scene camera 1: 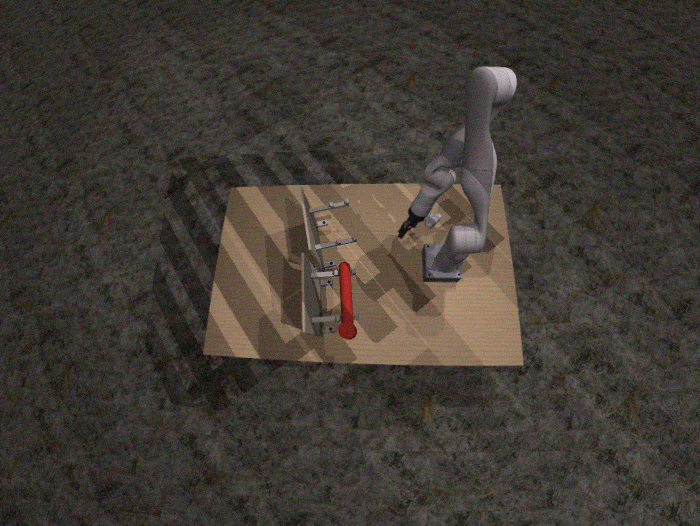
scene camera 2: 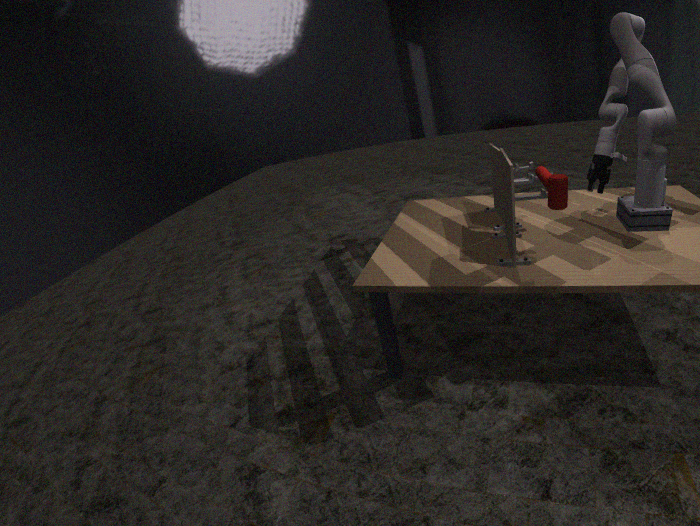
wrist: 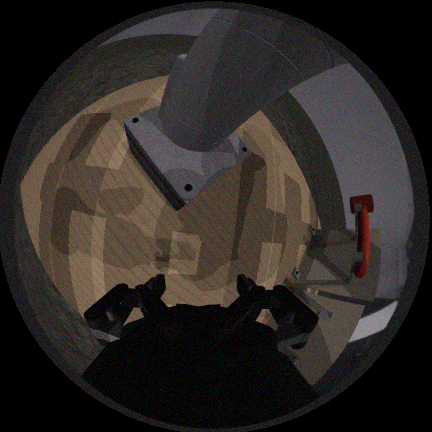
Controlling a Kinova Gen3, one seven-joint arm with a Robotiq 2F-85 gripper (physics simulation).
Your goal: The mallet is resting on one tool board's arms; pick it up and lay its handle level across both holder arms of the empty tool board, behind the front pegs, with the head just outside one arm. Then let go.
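Frame: origin at the arm's base, x ahead, y left, z up, level; centimetres.
Where they show: gripper, between the fingertips: (scene camera 1: 406, 231) (scene camera 2: 594, 192) (wrist: 200, 282); arm's base, origin of its link: (scene camera 1: 445, 261) (scene camera 2: 647, 203) (wrist: 194, 125).
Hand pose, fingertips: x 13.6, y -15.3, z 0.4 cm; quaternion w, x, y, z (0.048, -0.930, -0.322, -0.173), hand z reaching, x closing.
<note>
Each offset is from my fingertips to the top centre of the thing. "spot": to the spot under its first point. Level surfaces: height alone.
The red mallet @(dz +20.1, dx +27.6, dy +27.6 cm) (scene camera 1: 346, 296) (scene camera 2: 557, 192) (wrist: 363, 235) rests with its handle across both arms of one tool board (scene camera 1: 307, 299) (scene camera 2: 504, 195) (wrist: 371, 272). Its head is just outside the arm nearer the bottom edge in the first scene view. The empty tool board (scene camera 1: 308, 223) (wrist: 337, 320) stands beside it, farther up in that view, with two bare holder arms, one @(spot: dz +10.2, dx +30.6, dy -11.2 cm) (scene camera 1: 328, 207) above the other @(spot: dz +10.2, dx +29.6, dy +5.0 cm) (scene camera 1: 335, 244). My gripper (scene camera 1: 401, 235) (scene camera 2: 595, 190) (wrist: 200, 282) is open and empty. It hangs above the table, right of the empty board's arms and well apart from the mallet.
The wooden table @(dz -8.5 cm) (scene camera 1: 481, 333) (scene camera 2: 396, 271) (wrist: 115, 145) carries both boards at its left side. My arm's base (scene camera 1: 443, 274) (scene camera 2: 645, 218) (wrist: 172, 160) stands on its right side. Small metal feet brackets @(spot: dz -6.8, dx +37.2, dy +34.9 cm) (scene camera 1: 330, 328) (scene camera 2: 513, 261) sit at the boards' bottoms. Striped shadows cross the table.
</note>
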